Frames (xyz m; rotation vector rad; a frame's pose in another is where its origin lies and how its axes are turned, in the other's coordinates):
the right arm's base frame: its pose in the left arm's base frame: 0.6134 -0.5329 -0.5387 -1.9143 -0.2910 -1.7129
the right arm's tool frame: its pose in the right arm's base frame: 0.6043 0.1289 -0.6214 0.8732 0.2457 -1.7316
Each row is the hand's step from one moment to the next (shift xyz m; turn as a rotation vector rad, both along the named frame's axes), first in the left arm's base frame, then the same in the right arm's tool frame.
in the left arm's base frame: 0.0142 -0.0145 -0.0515 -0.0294 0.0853 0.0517
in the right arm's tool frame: -0.0236 -0.0498 0.0052 0.0583 0.0650 0.0565
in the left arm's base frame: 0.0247 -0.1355 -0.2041 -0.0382 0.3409 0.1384
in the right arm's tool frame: -0.0858 -0.2232 -0.0589 0.1495 0.2104 0.2650
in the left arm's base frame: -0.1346 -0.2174 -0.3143 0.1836 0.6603 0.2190
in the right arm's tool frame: 0.0297 -0.3789 -0.1404 0.0387 0.4103 0.5898
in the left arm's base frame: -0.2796 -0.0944 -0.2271 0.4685 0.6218 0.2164
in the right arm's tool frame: 0.2128 -0.2928 -0.0873 -0.2437 0.4526 0.6235
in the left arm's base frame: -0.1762 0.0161 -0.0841 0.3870 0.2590 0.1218
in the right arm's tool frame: 0.1625 -0.1094 -0.0026 -0.2804 0.2553 0.2965
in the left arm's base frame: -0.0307 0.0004 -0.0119 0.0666 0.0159 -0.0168
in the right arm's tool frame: 0.0279 -0.0171 -0.0035 -0.0608 0.0009 0.0357
